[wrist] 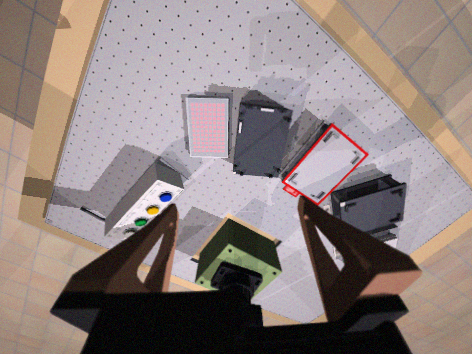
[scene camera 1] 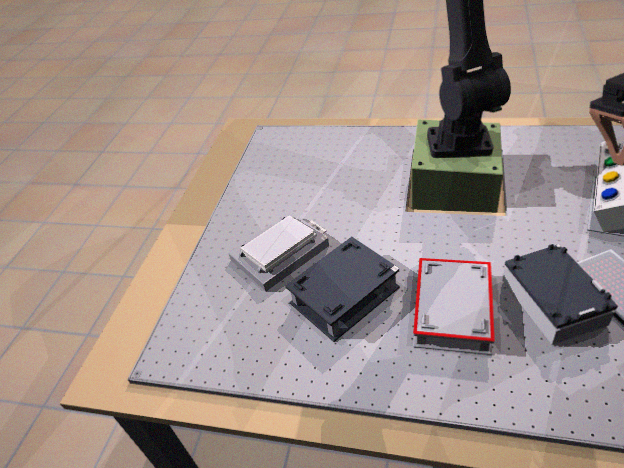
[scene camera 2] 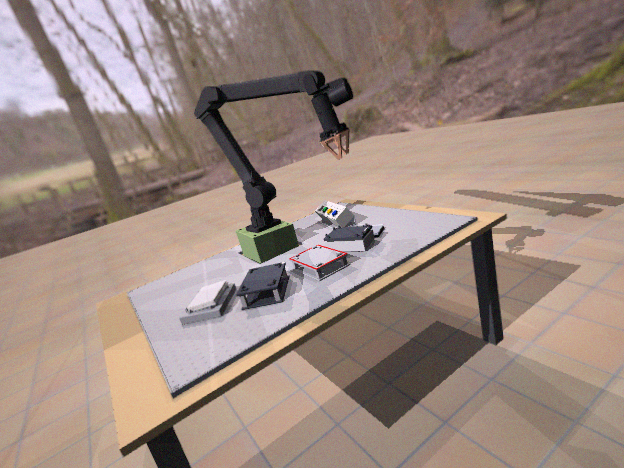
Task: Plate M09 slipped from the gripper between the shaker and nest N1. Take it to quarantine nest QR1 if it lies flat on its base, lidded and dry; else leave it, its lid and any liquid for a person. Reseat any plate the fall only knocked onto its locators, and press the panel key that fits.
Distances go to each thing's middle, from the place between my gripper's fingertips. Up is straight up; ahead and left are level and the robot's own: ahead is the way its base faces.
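As I look at the dark station point(scene camera 1: 561, 298), I find it 6 cm to the right of my hand and 27 cm below it.
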